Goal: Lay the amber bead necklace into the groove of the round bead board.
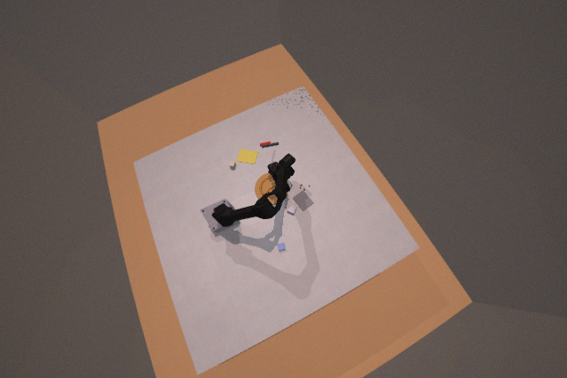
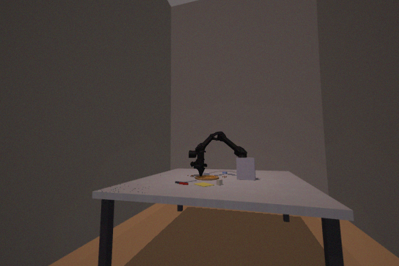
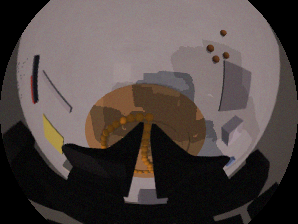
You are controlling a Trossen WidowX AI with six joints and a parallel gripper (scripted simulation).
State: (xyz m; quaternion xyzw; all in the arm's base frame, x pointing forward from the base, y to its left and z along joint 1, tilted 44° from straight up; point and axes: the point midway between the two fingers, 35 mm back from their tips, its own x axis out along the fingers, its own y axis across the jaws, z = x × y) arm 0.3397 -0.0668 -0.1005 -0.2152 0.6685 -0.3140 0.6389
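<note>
My gripper tip is now 50 mm past the round bead board and 10 mm above it. From my gripper tip the other things lie so: thin grey bar 170 mm to the left, 50 mm ahead, 10 mm below; then yellow pad 270 mm to the left, 80 mm behind, 10 mm below; then grey square plate 160 mm to the right, 60 mm ahead, 10 mm below.
</note>
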